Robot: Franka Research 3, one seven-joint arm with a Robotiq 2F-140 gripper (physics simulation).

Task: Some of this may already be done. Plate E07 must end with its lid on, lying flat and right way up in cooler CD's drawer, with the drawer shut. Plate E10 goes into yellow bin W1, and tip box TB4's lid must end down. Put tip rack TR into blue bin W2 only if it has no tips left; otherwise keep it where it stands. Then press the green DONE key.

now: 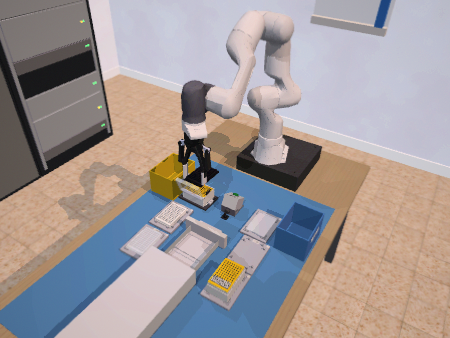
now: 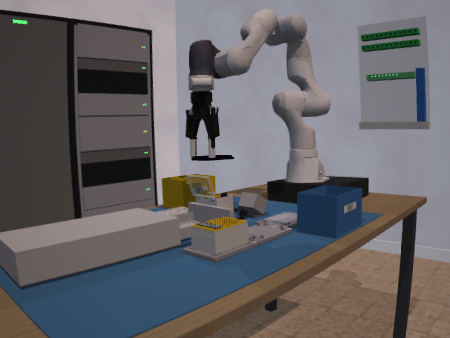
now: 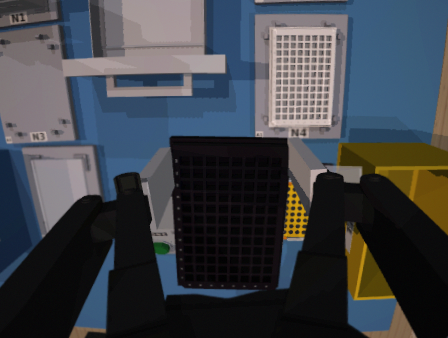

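Observation:
My gripper (image 1: 194, 179) (image 2: 202, 156) (image 3: 230, 161) is shut on a black plate (image 1: 210, 174) (image 2: 223, 157) (image 3: 230, 225), held level high above the table; its label is unreadable. The drawer (image 1: 192, 248) (image 3: 145, 65) of the white cooler (image 1: 135, 300) (image 2: 90, 240) stands open. Yellow bin W1 (image 1: 167, 184) (image 2: 172, 192) (image 3: 367, 154) is beside tip box TB4 (image 1: 199, 196) (image 3: 296, 220), whose clear lid (image 2: 200, 186) stands raised. The tip rack (image 1: 227, 272) (image 2: 220, 237) stands on N1; some rows at one end seem to hold tips. Blue bin W2 (image 1: 295, 240) (image 2: 320, 215) is at the right. The green key (image 1: 235, 194) (image 3: 161, 248) shows.
A white gridded plate (image 1: 172, 214) (image 3: 302, 75) sits on nest N4. A pale flat plate or lid (image 1: 145, 240) lies on the nest beside it. Another pale flat piece (image 1: 262, 223) (image 3: 59, 192) lies near the blue bin. Nest N3 (image 1: 248, 254) (image 3: 32, 90) is bare.

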